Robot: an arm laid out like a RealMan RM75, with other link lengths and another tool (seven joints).
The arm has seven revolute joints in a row. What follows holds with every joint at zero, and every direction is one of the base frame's. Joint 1 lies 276.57 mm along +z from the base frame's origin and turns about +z. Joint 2 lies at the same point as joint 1 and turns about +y. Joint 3 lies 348.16 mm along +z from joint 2 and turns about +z. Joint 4 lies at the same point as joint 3 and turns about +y. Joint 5 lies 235.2 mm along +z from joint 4 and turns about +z. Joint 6 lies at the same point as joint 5 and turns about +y. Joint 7 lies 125.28 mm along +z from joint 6 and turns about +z. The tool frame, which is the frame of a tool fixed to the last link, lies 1 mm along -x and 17 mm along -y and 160 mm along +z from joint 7; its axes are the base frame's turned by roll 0, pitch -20.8 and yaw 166.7 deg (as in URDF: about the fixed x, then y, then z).
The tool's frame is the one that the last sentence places.
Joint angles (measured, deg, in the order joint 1, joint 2, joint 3, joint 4, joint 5, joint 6, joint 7), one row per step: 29.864 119.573 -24.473 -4.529 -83.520 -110.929 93.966; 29.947 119.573 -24.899 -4.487 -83.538 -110.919 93.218; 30.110 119.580 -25.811 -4.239 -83.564 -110.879 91.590; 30.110 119.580 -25.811 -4.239 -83.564 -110.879 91.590; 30.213 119.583 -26.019 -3.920 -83.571 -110.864 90.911; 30.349 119.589 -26.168 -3.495 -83.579 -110.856 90.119; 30.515 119.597 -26.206 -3.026 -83.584 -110.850 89.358; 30.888 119.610 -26.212 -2.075 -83.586 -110.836 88.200; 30.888 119.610 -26.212 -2.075 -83.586 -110.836 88.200; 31.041 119.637 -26.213 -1.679 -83.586 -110.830 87.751; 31.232 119.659 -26.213 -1.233 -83.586 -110.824 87.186; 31.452 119.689 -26.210 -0.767 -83.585 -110.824 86.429
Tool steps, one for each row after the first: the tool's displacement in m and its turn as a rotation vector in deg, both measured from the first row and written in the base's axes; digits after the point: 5 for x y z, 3 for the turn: -0.00112 -0.00061 -0.00171 0.270 -0.560 0.349; -0.00333 -0.00214 -0.00577 0.779 -1.655 1.019; -0.00333 -0.00214 -0.00577 0.779 -1.655 1.019; -0.00425 -0.00253 -0.00726 0.989 -1.888 1.168; -0.00536 -0.00282 -0.00875 1.270 -2.077 1.298; -0.00657 -0.00282 -0.00989 1.582 -2.170 1.381; -0.00920 -0.00257 -0.01198 1.946 -2.131 1.500; -0.00920 -0.00257 -0.01198 1.946 -2.131 1.500; -0.01039 -0.00254 -0.01299 2.059 -2.080 1.542; -0.01183 -0.00242 -0.01405 2.241 -2.058 1.612; -0.01353 -0.00225 -0.01512 2.575 -2.111 1.725
